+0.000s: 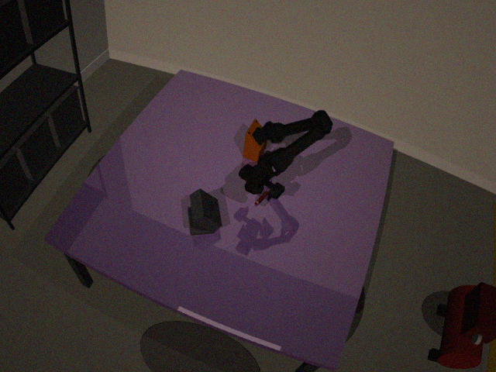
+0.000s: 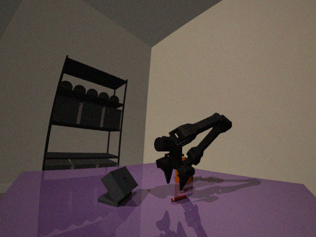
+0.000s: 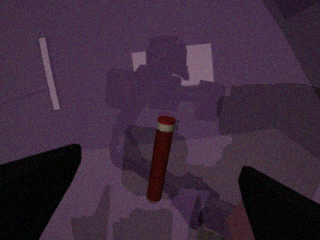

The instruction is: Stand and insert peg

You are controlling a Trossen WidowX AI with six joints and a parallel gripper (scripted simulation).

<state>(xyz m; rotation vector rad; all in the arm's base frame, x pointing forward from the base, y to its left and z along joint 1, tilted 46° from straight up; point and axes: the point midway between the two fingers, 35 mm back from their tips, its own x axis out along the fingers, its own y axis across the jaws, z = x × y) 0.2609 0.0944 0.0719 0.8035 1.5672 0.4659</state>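
Now: gripper tip 6 cm above the red peg and 2 cm past it. The rest, counted from my gripper tip: dark sloped panel (18 cm ahead, 15 cm to the right, 1 cm above).
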